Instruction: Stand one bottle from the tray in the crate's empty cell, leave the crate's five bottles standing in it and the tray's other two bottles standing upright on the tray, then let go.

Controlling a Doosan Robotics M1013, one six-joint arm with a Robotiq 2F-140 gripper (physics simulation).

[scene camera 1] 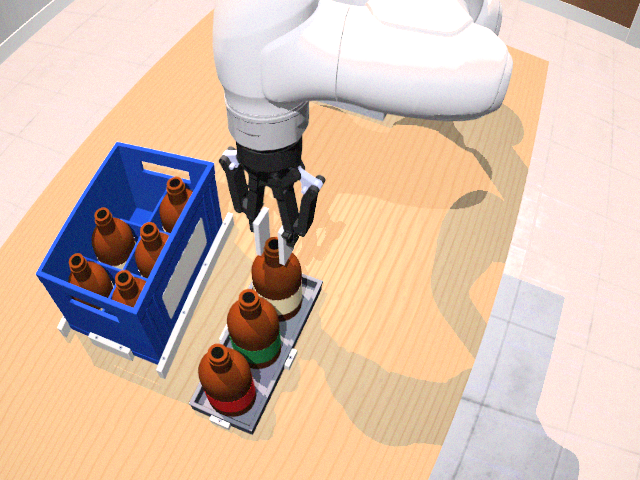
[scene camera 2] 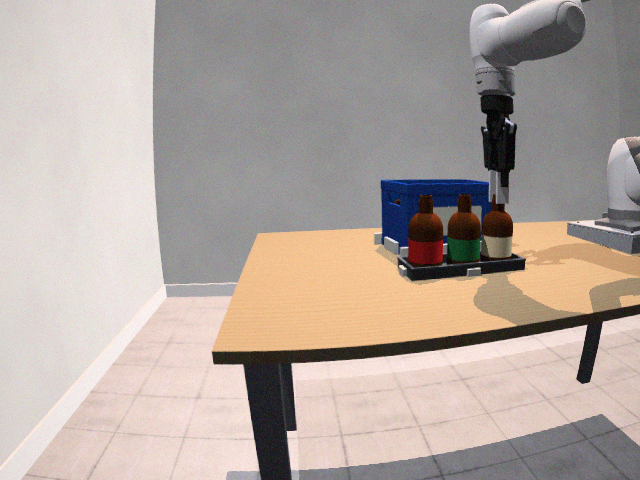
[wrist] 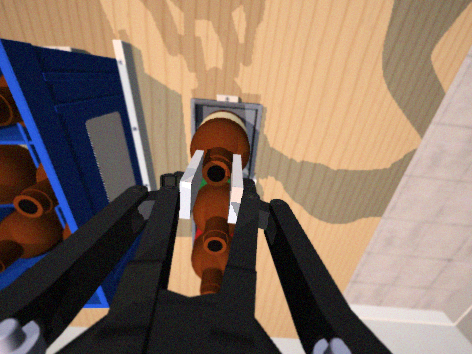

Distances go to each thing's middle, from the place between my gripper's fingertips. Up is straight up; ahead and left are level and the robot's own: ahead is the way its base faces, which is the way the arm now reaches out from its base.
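The green-labelled bottle (scene camera 1: 253, 324) has my gripper 9 cm short of it, 1 cm to the right of it and 6 cm above it, and going by their middles, it's the nearest to my gripper of the things named here. Counting from my hand again, there's the red-labelled bottle (scene camera 1: 225, 375), which is 18 cm ahead, 1 cm to the left and 6 cm below, and the white guide strip (scene camera 1: 200, 283), which is 5 cm ahead, 12 cm to the right and 13 cm below.
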